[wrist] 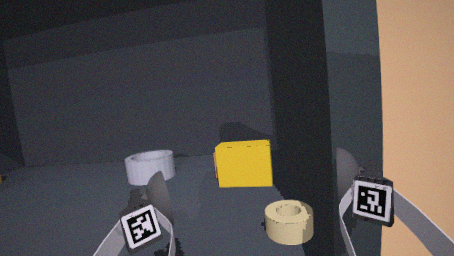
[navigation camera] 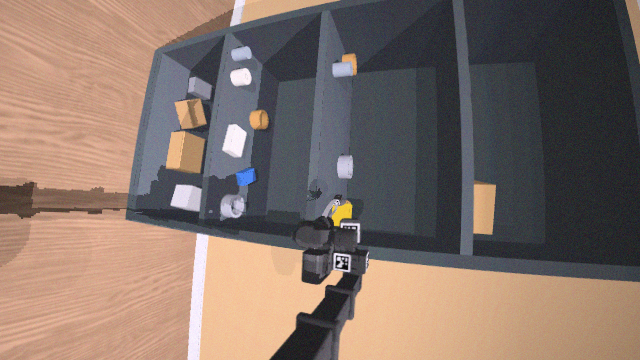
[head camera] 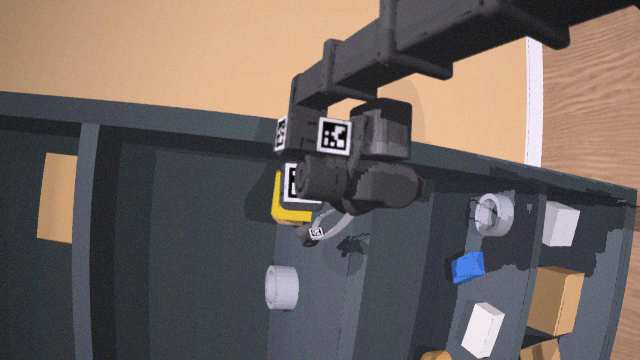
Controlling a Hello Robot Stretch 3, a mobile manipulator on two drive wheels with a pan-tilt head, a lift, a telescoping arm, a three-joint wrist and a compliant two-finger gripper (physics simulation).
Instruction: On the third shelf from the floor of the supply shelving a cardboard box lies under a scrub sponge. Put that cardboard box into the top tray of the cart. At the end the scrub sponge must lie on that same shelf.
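Places are measured from the robot's base along level axes (x ahead, y left, z up), in metres.
Pixels of known places: gripper, fingertip midpoint: (wrist: 248, 180).
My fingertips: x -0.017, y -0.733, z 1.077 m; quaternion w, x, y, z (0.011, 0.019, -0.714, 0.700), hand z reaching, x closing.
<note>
Behind a point stands the place of what it marks.
A bright yellow block (head camera: 290, 216) @[x 0.030, y -0.941, z 1.034 m] (navigation camera: 342, 213) @[x -0.004, y -0.936, z 1.034 m] (wrist: 245, 165) @[x -0.012, y -0.935, z 1.028 m], seemingly the scrub sponge, is on the third shelf (head camera: 320, 320) @[x 0.219, y -0.837, z 0.991 m] (navigation camera: 330, 125) @[x 0.326, y -0.853, z 0.991 m] (wrist: 75, 215) @[x 0.250, y -0.859, z 0.991 m], near its side wall. A narrow tan face (wrist: 215, 165) @[x 0.046, y -0.990, z 1.017 m], perhaps the cardboard box, shows at its left edge in the wrist view; the rest of that tan thing is hidden. My gripper (wrist: 248, 180) @[x -0.017, y -0.733, z 1.076 m] is open, with its fingers wide apart and nothing held. The yellow block is beyond the fingers, between them in the wrist view. In the head view the wrist covers part of the block. The cart does not show.
A pale yellow ring (wrist: 289, 225) @[x -0.052, y -0.771, z 1.013 m] stands in front of the block, near the right finger. A grey ring (head camera: 282, 287) @[x 0.182, y -0.979, z 1.027 m] (navigation camera: 345, 166) @[x 0.188, y -0.978, z 1.027 m] (wrist: 150, 167) @[x 0.173, y -0.982, z 1.025 m] stands to the left. The dark side wall (wrist: 302, 100) @[x -0.084, y -0.825, z 1.129 m] is close on the right. Tan boxes (head camera: 555, 300) (navigation camera: 484, 207) stand on other shelves.
</note>
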